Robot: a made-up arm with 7 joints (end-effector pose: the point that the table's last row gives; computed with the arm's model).
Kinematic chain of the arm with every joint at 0, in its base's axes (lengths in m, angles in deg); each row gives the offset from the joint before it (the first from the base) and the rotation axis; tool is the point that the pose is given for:
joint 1: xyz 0 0 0.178 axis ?
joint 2: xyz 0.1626 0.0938 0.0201 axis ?
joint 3: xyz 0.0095 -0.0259 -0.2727 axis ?
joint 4: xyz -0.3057 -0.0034 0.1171 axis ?
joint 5: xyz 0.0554 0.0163 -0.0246 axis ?
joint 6: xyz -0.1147 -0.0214 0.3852 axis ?
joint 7: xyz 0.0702 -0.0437 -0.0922 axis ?
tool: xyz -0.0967 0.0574 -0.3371
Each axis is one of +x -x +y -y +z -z.
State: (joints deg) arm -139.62 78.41 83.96 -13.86 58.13 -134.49 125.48
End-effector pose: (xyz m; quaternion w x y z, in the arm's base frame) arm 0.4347 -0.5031 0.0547 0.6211 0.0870 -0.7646 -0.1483
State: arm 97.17 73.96 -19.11 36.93 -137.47 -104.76 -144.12
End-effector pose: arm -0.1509 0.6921 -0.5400 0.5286 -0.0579 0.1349 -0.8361
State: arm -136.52 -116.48 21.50 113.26 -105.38 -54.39 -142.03
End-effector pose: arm -0.2965 0.3535 0.4556 0.2710 0.7156 -0.3534 0.5381
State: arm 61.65 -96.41 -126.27 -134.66 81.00 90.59 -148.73
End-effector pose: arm -0.3412 -0.4649 1.0642 0.0440 -0.9591 -0.2713 -0.0680
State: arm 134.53 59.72 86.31 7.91 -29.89 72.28 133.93
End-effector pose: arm -0.6799 -0.1230 -0.5445 0.6990 -0.3909 0.2930 -0.5223
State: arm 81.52 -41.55 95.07 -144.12 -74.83 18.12 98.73
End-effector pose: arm -0.5067 -0.0295 0.0857 0.6664 0.1905 0.7169 -0.0759
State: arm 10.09 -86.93 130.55 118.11 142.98 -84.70 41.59
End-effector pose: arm -0.3748 -0.0037 0.3177 0.7215 0.0767 0.2801 -0.6285
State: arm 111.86 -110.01 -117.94 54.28 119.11 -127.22 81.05
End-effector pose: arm 0.3172 -0.1059 0.1572 0.3876 -0.4857 0.1413 0.7707
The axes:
joint 1: +z
joint 2: -y
joint 3: -x
joint 4: +z
joint 5: +y
joint 6: +z
joint 7: -y

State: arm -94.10 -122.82 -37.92 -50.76 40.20 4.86 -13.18
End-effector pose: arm -0.0224 -0.3266 0.5334 0.4245 -0.6631 -0.5532 0.2722
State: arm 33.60 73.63 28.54 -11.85 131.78 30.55 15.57
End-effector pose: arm 0.0858 0.2677 -0.0628 0.8929 0.1749 0.3322 0.2485
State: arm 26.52 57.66 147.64 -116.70 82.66 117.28 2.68
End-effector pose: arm 0.2655 0.3200 -0.3082 0.6128 -0.5058 -0.5900 0.1435
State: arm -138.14 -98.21 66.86 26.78 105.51 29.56 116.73
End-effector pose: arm 0.3566 0.3393 0.3844 0.5116 0.6505 0.3637 -0.4276
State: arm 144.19 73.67 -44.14 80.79 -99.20 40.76 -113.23
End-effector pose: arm -0.6355 0.5272 -0.2426 0.1801 -0.6362 0.4962 -0.5628
